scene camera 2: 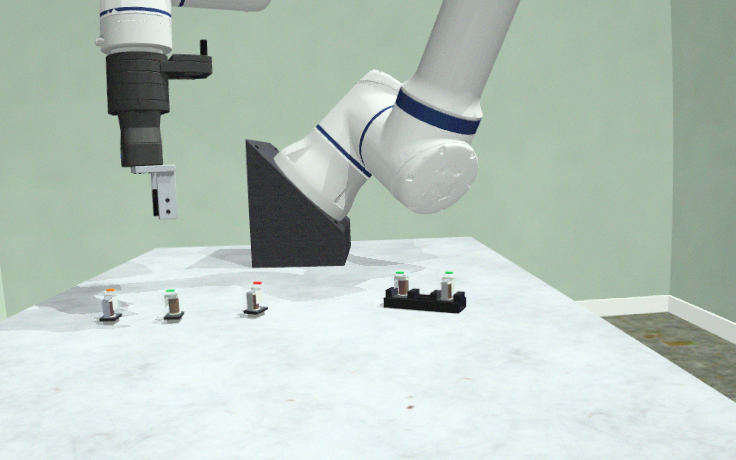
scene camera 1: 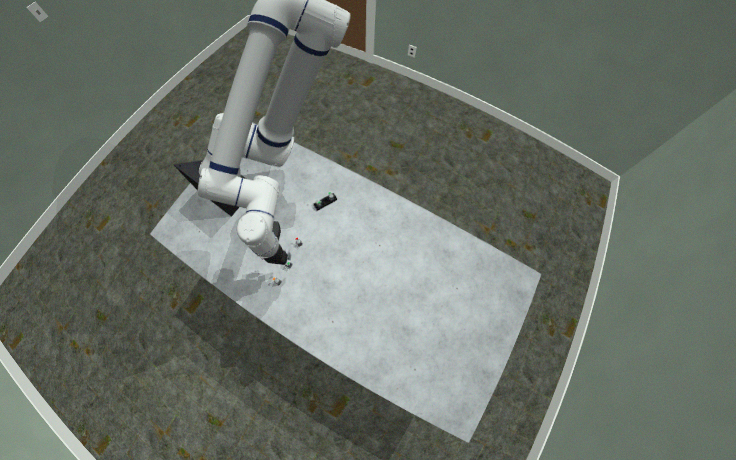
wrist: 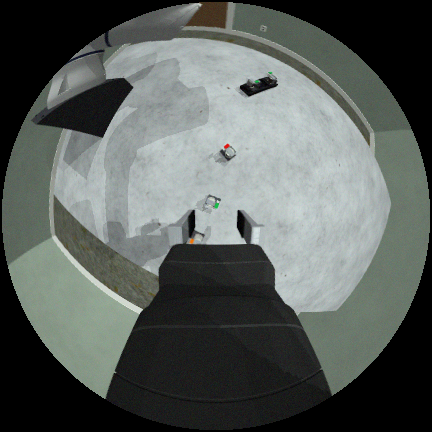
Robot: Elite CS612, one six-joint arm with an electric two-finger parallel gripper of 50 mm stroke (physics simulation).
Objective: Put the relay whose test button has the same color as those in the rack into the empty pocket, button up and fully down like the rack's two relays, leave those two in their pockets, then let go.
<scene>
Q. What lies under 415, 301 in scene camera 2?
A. A black rack.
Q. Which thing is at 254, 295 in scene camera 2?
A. A red-button relay.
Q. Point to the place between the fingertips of the gripper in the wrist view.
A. At 215, 218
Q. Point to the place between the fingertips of the gripper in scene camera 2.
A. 165, 217
</scene>
